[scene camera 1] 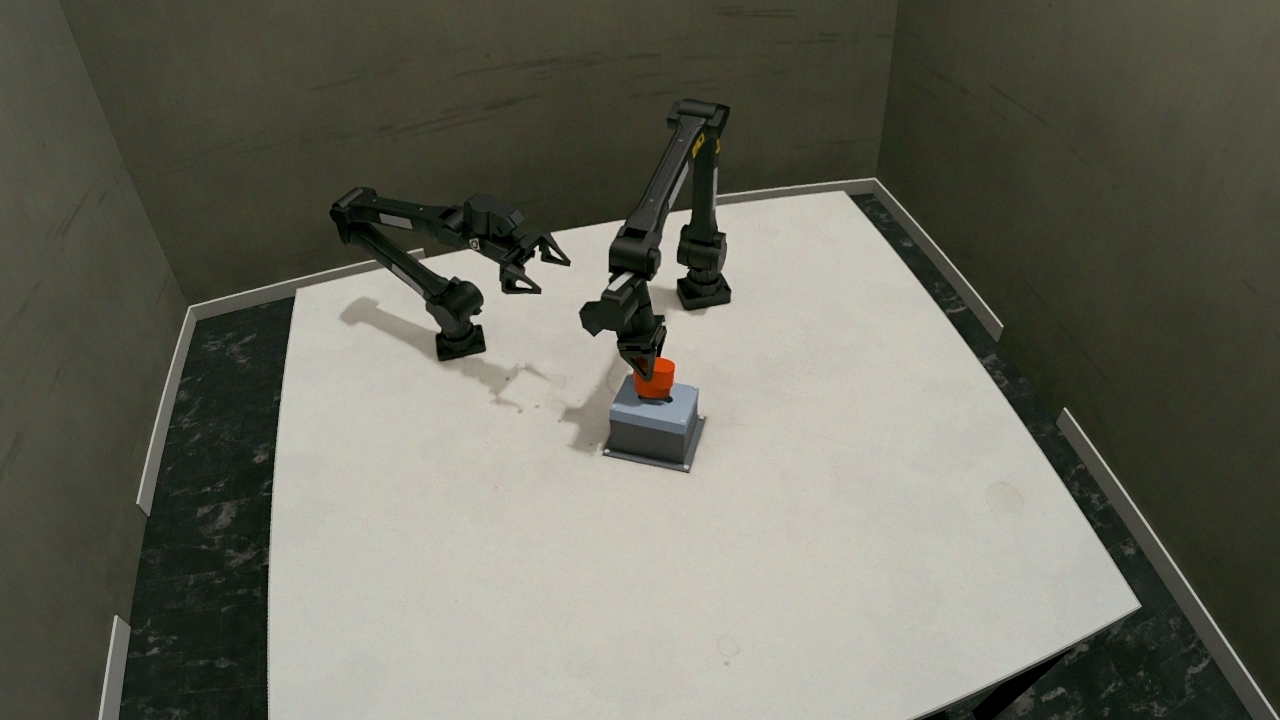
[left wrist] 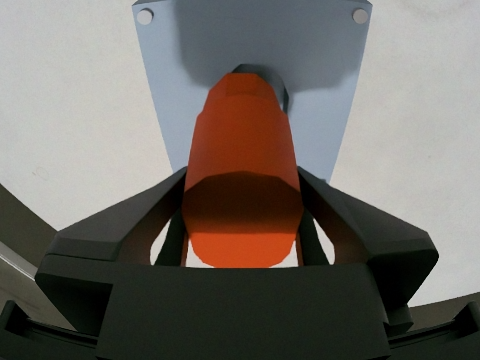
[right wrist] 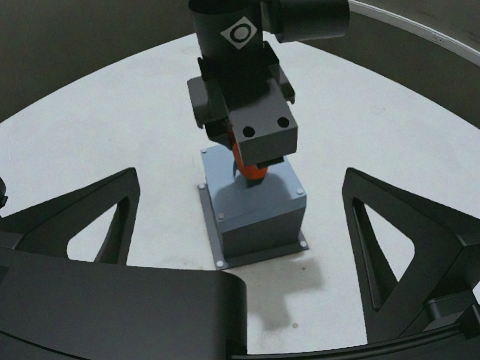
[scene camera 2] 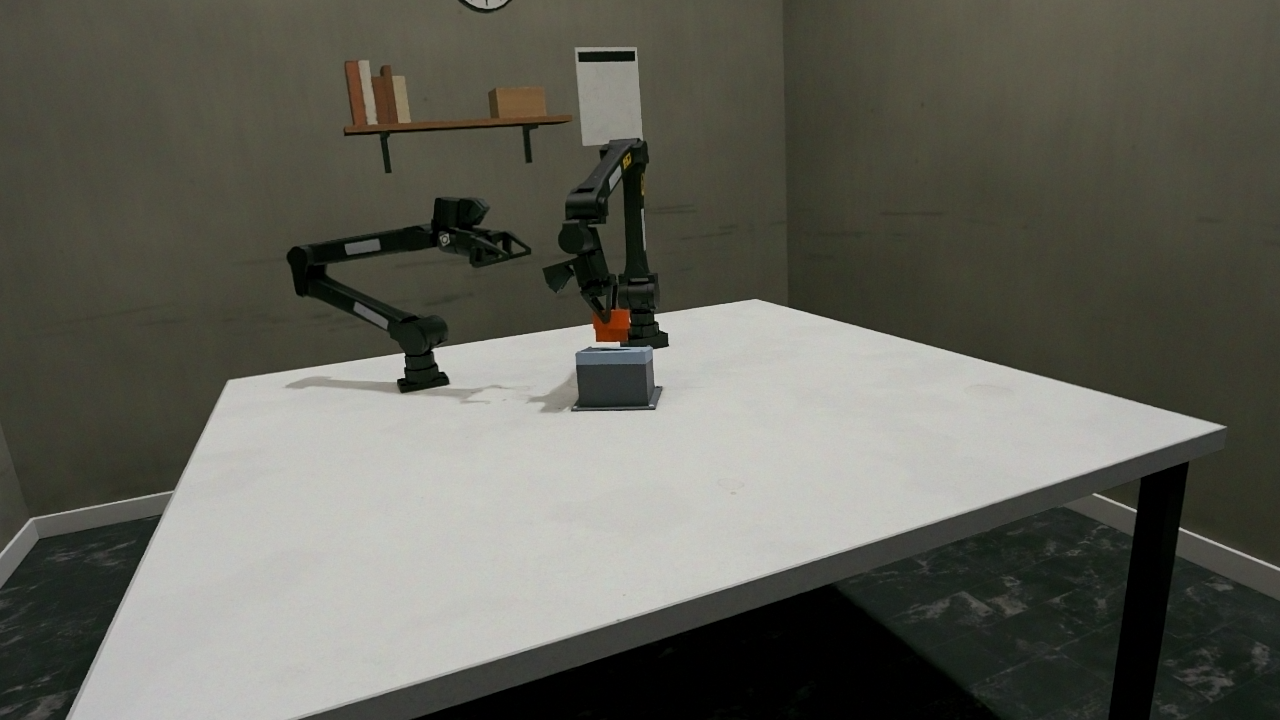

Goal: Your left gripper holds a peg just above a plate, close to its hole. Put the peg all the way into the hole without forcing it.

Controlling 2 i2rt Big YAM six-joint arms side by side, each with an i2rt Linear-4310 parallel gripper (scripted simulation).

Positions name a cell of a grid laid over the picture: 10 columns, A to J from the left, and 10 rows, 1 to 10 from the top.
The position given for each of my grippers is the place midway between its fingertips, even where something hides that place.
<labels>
My left gripper shows in scene camera 1 (F6), in the left wrist view (F5), in the right wrist view (F4) and in scene camera 2 (E5). My right gripper shows in scene camera 1 (E4), in the right wrist view (F5) and in scene camera 2 (E4); in the left wrist view it is out of frame.
</labels>
